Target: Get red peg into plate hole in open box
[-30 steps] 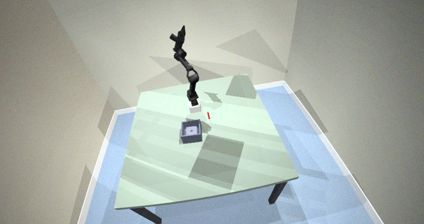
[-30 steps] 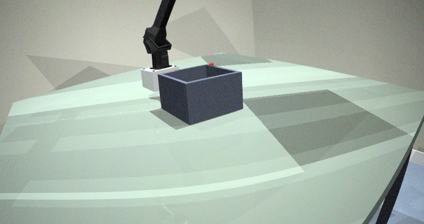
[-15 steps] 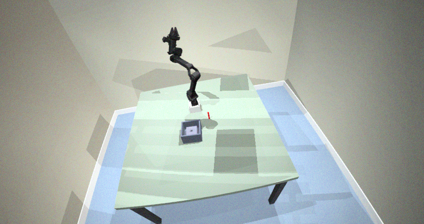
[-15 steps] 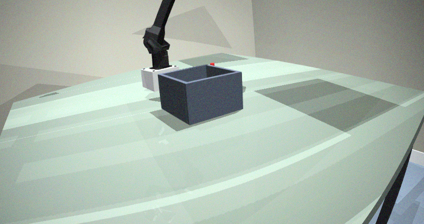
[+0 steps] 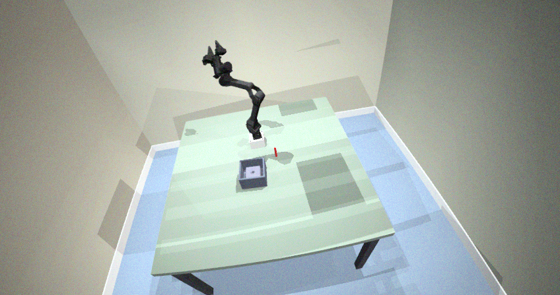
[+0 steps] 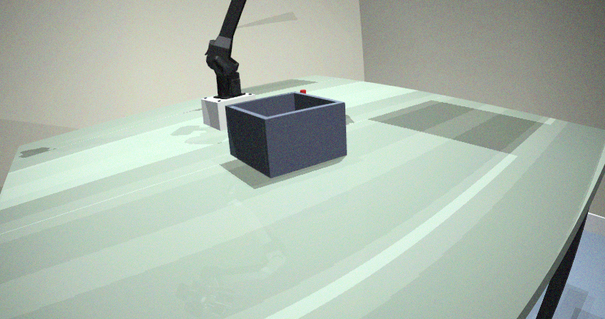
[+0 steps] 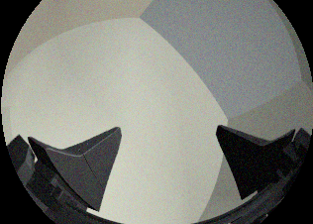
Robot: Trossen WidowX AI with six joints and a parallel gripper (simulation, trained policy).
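Now: gripper tip 41 cm short of the red peg, 22 cm to the right of it and 68 cm above it. The rest, counted from my gripper tip: box (54 cm ahead, 4 cm to the left, 69 cm below); then plate (54 cm ahead, 4 cm to the left, 67 cm below).
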